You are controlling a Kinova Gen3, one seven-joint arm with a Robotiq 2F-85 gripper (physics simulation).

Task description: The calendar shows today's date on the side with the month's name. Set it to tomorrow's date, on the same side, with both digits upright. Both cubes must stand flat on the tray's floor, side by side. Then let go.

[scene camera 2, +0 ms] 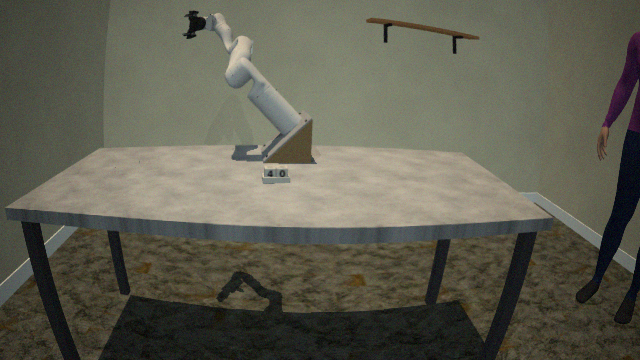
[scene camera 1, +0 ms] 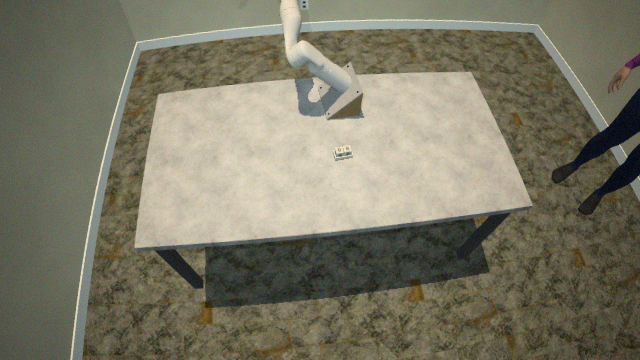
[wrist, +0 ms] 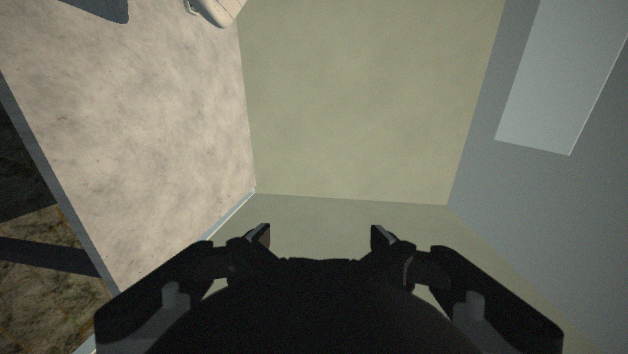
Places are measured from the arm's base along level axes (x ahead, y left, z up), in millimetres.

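Pixels of known places: gripper, fingertip midpoint: (scene camera 2: 184, 25) (wrist: 319, 235); arm's base, origin of the base link: (scene camera 2: 292, 126) (scene camera 1: 344, 83).
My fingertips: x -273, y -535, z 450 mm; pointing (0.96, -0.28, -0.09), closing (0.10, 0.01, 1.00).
Observation:
For each thing: its middle in the pictures, then the offset to it from my fingertips. Level surfaces: height alone.
- left cube, body centre: (scene camera 2: 269, 172) (scene camera 1: 339, 152) dx +607, dy +481, dz -530 mm
- right cube, body centre: (scene camera 2: 281, 172) (scene camera 1: 347, 150) dx +602, dy +516, dz -530 mm
- table, its level: dz -556 mm
The calendar's small white tray (scene camera 1: 344, 158) (scene camera 2: 276, 180) stands on the table in front of the robot's base. Two white cubes stand side by side in it. In scene camera 2, the left cube (scene camera 1: 339, 151) (scene camera 2: 270, 173) shows an upright 4 and the right cube (scene camera 1: 347, 150) (scene camera 2: 282, 173) shows an upright 0 on the front. Their top faces carry digits too small to read surely. No month's name can be read. My gripper (scene camera 2: 187, 25) (wrist: 319, 235) is open and empty, raised high above and to the left of the calendar, pointing sideways.
The table (scene camera 1: 240, 175) (scene camera 2: 380, 195) carries the wedge-shaped robot mount (scene camera 1: 350, 106) (scene camera 2: 297, 147) behind the tray. A wall shelf (scene camera 2: 422, 28) hangs at the back right. A person (scene camera 1: 610, 137) (scene camera 2: 620, 200) stands beyond the table's right side.

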